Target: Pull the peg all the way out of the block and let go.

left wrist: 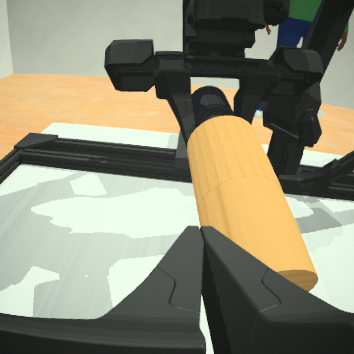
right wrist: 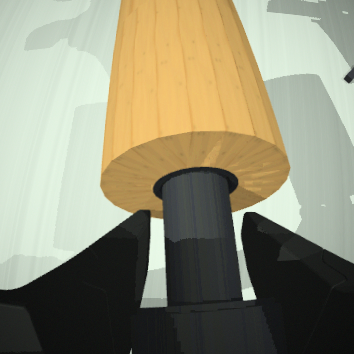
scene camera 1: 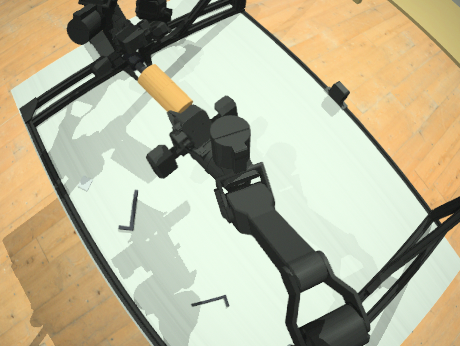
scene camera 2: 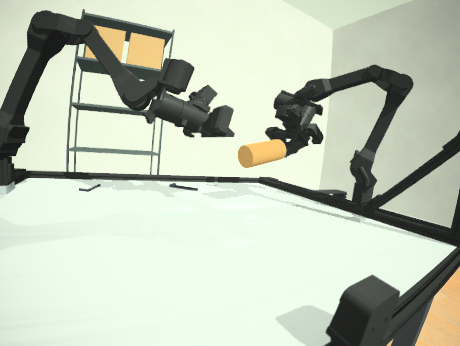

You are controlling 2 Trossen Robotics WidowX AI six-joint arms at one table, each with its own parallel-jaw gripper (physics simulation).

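Frame: origin at the left arm's base, x back, y right, z up, level; centimetres.
Seen in the pictures: left gripper, fingertip midpoint: [left wrist: 197, 237] [scene camera 1: 168, 112] [scene camera 2: 233, 135]; right gripper, fingertip midpoint: [right wrist: 196, 222] [scene camera 1: 145, 77] [scene camera 2: 279, 156]; right arm's base at its link origin: [left wrist: 279, 165] [scene camera 2: 360, 204].
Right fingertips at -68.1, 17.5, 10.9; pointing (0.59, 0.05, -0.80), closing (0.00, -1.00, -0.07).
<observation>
Pixels of each thing's top centre, then the offset from my right fingertips to it, as dx, dy, dz. Level surfaces: height alone.
- round wooden cylinder at its top centre: [left wrist: 254, 147] [scene camera 1: 163, 80] [scene camera 2: 264, 137] +6.7, +0.6, +4.7
- dark peg at its top centre: [right wrist: 204, 206] [left wrist: 225, 102] [scene camera 1: 142, 62] -0.3, +0.0, +5.1
- table at its surface level: dz -12.8
The block is a round wooden cylinder [scene camera 1: 165, 89] [scene camera 2: 262, 153] [left wrist: 240, 195] [right wrist: 185, 75], held in the air above the table. The dark peg [left wrist: 210, 102] [right wrist: 200, 245] sticks out of the hole in its end face; how deep it sits is hidden. My right gripper [scene camera 2: 292, 146] [right wrist: 196, 222] is shut on the peg, with the block still on it. My left gripper [scene camera 2: 232, 135] [left wrist: 197, 237] is shut and empty. Its tips are close to the block's free end; in scene camera 2 a small gap shows between them.
Two dark angle-shaped marks [scene camera 1: 133, 212] [scene camera 1: 212, 301] lie on the table [scene camera 1: 300, 150]. A dark frame rail [scene camera 1: 385, 155] runs along the table edge, with a small black box [scene camera 1: 339, 93] at it. A shelf unit [scene camera 2: 117, 107] stands in the background.
</observation>
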